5 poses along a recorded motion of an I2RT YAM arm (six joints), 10 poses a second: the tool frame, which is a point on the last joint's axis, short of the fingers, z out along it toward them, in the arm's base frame.
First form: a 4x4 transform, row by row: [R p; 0 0 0 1], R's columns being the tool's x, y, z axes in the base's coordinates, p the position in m. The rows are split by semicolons.
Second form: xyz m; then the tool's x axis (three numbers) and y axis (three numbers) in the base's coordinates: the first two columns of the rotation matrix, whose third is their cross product. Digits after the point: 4 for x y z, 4 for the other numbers.
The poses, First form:
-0.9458 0.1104 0.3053 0.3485; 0.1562 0.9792 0.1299 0.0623; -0.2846 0.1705 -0.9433 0.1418; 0 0 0 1
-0.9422 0.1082 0.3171 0.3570; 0.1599 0.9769 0.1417 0.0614; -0.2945 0.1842 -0.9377 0.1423; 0 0 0 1
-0.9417 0.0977 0.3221 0.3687; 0.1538 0.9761 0.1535 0.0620; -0.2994 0.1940 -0.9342 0.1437; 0 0 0 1
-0.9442 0.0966 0.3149 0.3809; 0.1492 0.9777 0.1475 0.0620; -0.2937 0.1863 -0.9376 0.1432; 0 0 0 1
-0.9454 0.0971 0.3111 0.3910; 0.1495 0.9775 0.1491 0.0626; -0.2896 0.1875 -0.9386 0.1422; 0 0 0 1
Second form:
0.3485 0.0623 0.1418 -0.9458 0.1562 -0.2846 0.1104 0.9792 0.1705
0.3570 0.0614 0.1423 -0.9422 0.1599 -0.2945 0.1082 0.9769 0.1842
0.3687 0.0620 0.1437 -0.9417 0.1538 -0.2994 0.0977 0.9761 0.1940
0.3809 0.0620 0.1432 -0.9442 0.1492 -0.2937 0.0966 0.9777 0.1863
0.3910 0.0626 0.1422 -0.9454 0.1495 -0.2896 0.0971 0.9775 0.1875

